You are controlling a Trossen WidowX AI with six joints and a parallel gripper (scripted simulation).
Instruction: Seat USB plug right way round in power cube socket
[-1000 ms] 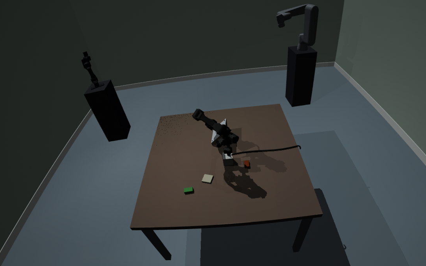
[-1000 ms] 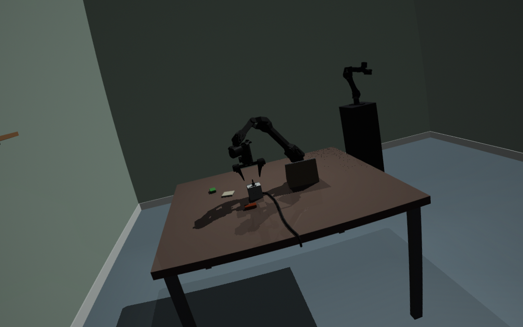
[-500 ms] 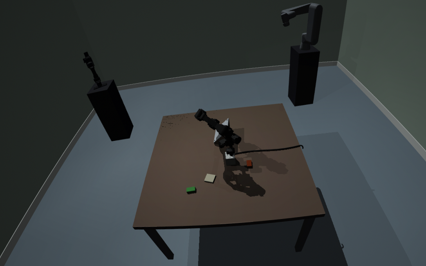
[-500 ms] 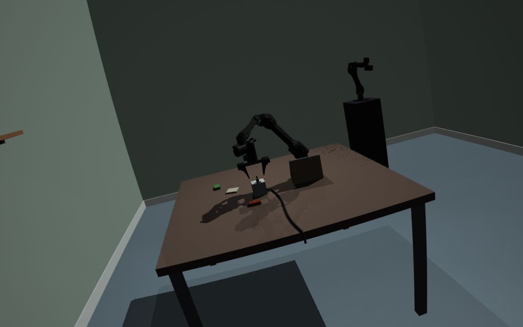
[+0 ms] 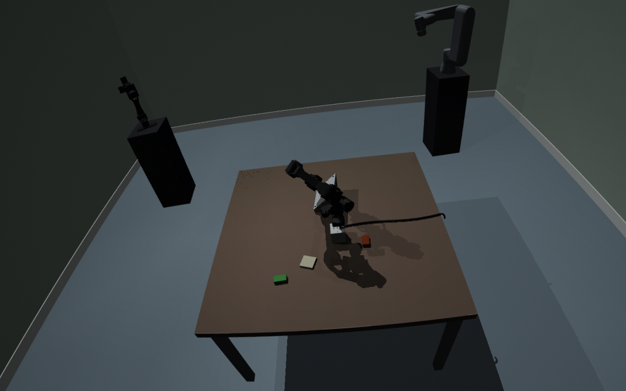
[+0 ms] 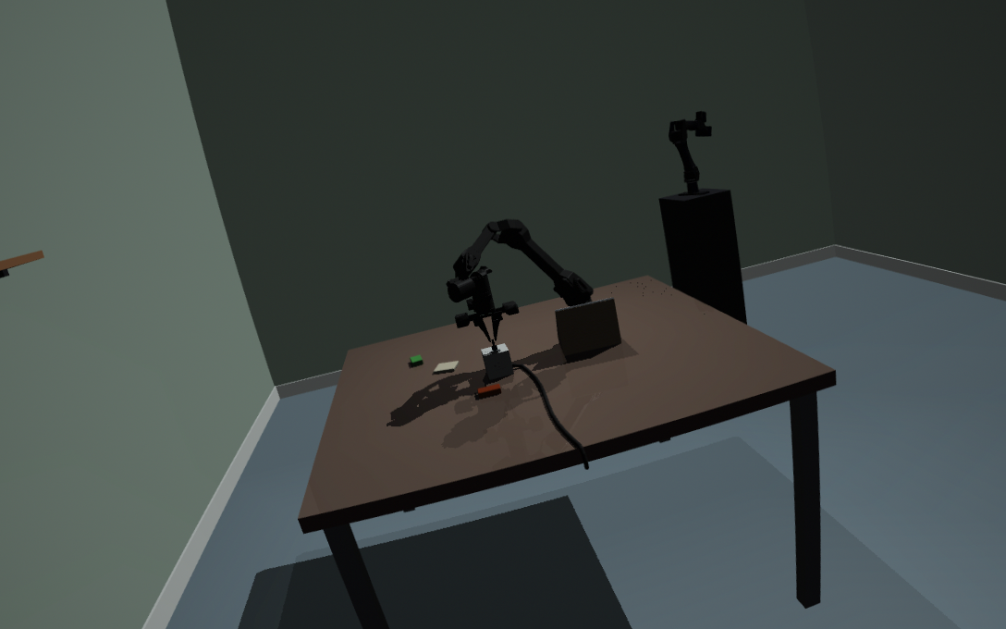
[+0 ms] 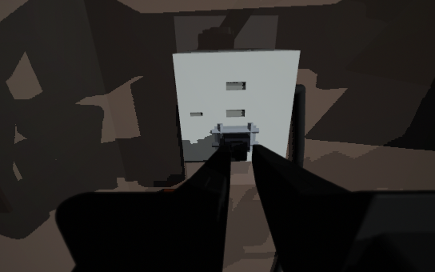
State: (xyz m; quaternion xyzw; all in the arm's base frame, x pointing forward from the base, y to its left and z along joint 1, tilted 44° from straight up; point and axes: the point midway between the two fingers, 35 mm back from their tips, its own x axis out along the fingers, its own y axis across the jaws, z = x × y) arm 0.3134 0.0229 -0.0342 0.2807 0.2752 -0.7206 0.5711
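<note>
Right now the dark USB plug is 2 cm below my gripper tip. From my gripper tip the other things lie so: orange block (6 cm ahead, 13 cm to the left, 10 cm below); then green block (23 cm ahead, 34 cm to the right, 10 cm below); then cream tile (14 cm ahead, 19 cm to the right, 10 cm below).
</note>
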